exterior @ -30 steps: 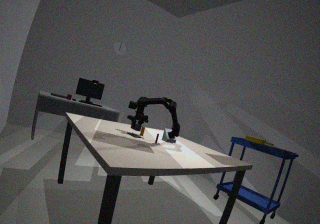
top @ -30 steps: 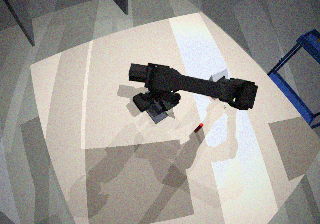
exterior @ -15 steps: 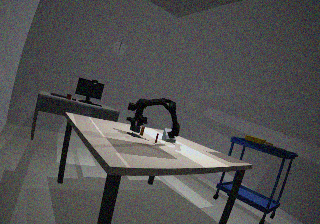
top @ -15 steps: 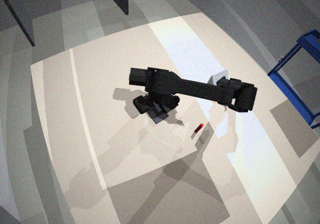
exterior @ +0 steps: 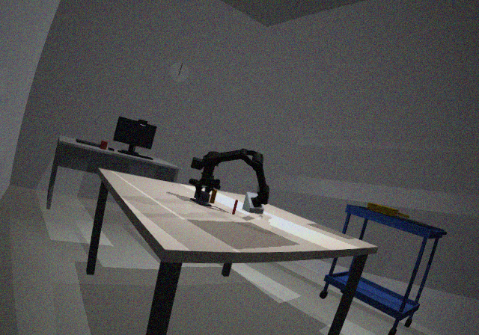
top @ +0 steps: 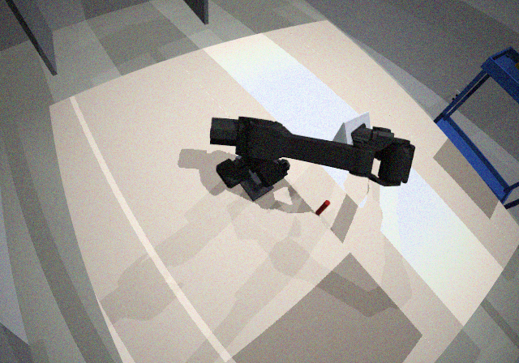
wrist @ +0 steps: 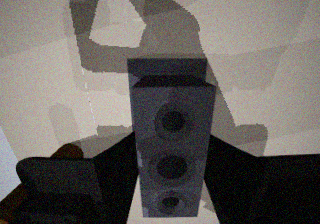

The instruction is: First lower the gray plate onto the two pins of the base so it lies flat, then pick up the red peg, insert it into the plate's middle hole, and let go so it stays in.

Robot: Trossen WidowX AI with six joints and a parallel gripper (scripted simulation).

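Now: the base 2 cm below my gripper tip. The rest, counted from my gripper tip: gray plate 3 cm above; then orange cylinder 12 cm behind, 4 cm to the right, 2 cm above; then red peg 9 cm behind, 19 cm to the left, 2 cm above.
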